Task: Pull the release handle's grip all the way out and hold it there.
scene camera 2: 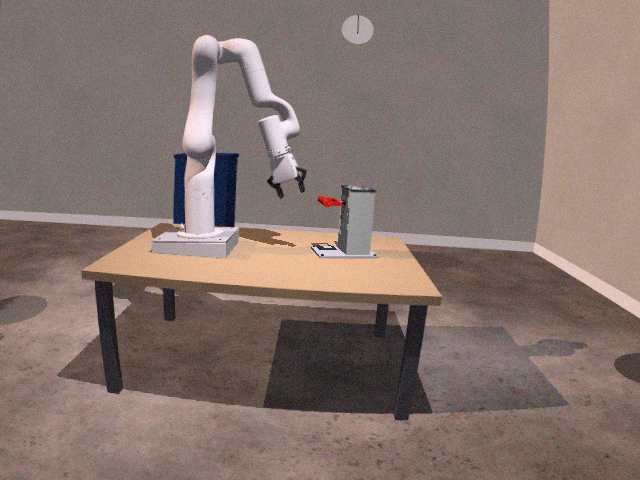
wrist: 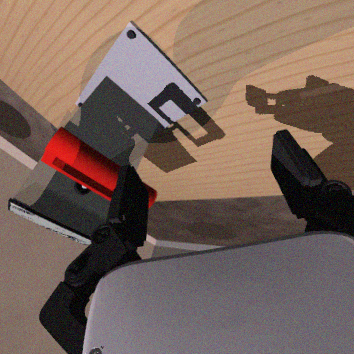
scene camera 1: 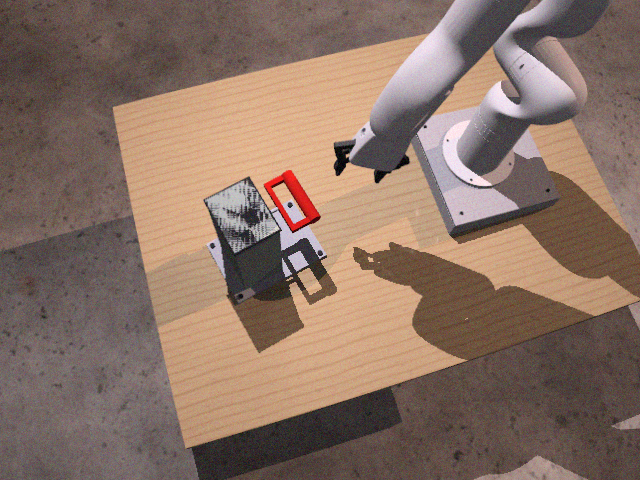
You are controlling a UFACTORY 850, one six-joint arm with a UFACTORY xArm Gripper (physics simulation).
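Note:
The release handle's red grip (scene camera 1: 301, 198) (scene camera 2: 325, 200) (wrist: 82, 157) is a thick bar on a rectangular frame. It stands out from the upper part of a tall grey-green post (scene camera 1: 242, 214) (scene camera 2: 357, 222), on the side facing the arm. My gripper (scene camera 1: 358, 175) (scene camera 2: 291, 193) (wrist: 203, 164) is open, with nothing between its black fingers. It hangs tilted, apart from the grip, on the robot-base side and a little higher. In the wrist view the left finger covers part of the grip's near end. How far the handle is out of the post is hard to tell.
The post stands on a light bolted plate (scene camera 1: 316, 243) (wrist: 130, 60) on the wooden table (scene camera 1: 206, 387) (scene camera 2: 258, 279). The arm's grey base block (scene camera 1: 465, 198) (scene camera 2: 188, 248) stands at the opposite end. A blue bin (scene camera 2: 231, 191) stands behind the table. Shadows cross the table top.

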